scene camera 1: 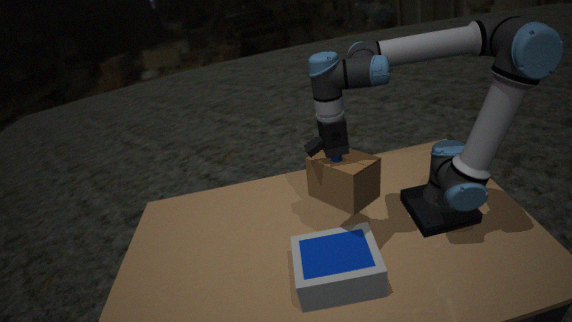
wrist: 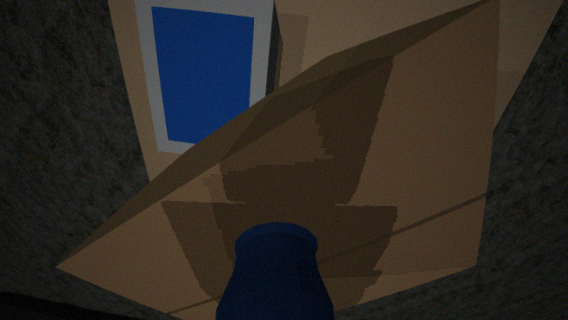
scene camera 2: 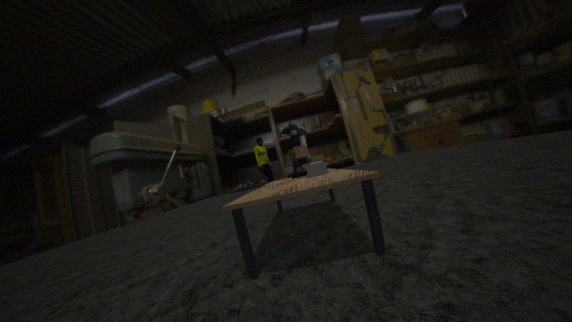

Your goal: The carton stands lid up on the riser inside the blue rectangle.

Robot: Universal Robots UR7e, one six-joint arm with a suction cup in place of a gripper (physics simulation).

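Frame: origin at the arm's base, x right, y ahead, z up, level; millimetres.
Seen in the pictures: hand at its tool point: (scene camera 1: 336,162) (wrist: 281,226) (scene camera 2: 297,148); arm's base at its link origin: (scene camera 1: 443,198) (scene camera 2: 298,172).
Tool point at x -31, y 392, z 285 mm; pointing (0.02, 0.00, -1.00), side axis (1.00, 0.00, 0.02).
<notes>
Offsets run from my tool point to a thing's top centre. "spot": to the spot under its first point. Level surfaces: height alone.
A brown cardboard carton @[dx -2, dy -16, dz +20 mm] (scene camera 1: 345,185) (scene camera 2: 298,152) (wrist: 430,150) hangs upright under my suction gripper (scene camera 1: 336,159) (wrist: 276,235), with its seamed lid face up. The blue cup presses on the lid and is shut on the carton. The carton is in the air above the table, behind the riser in the scene camera 1 view. The light grey riser @[dx -141, dy +65, dz -212 mm] (scene camera 1: 343,296) (scene camera 2: 317,168) (wrist: 263,50) stands on the table with a blue rectangle @[spot: dx -148, dy +62, dz -212 mm] (scene camera 1: 336,254) (wrist: 202,70) on its top. The carton is apart from the riser. In the wrist view the carton hides a corner of the rectangle.
The wooden table @[dz -332 mm] (scene camera 1: 215,240) (scene camera 2: 300,188) carries the arm's black base plate (scene camera 1: 430,220), which lies right of the carton in the scene camera 1 view. A person in a yellow top (scene camera 2: 262,156) stands beyond the table. Shelves and a yellow tool board (scene camera 2: 362,115) are in the background.
</notes>
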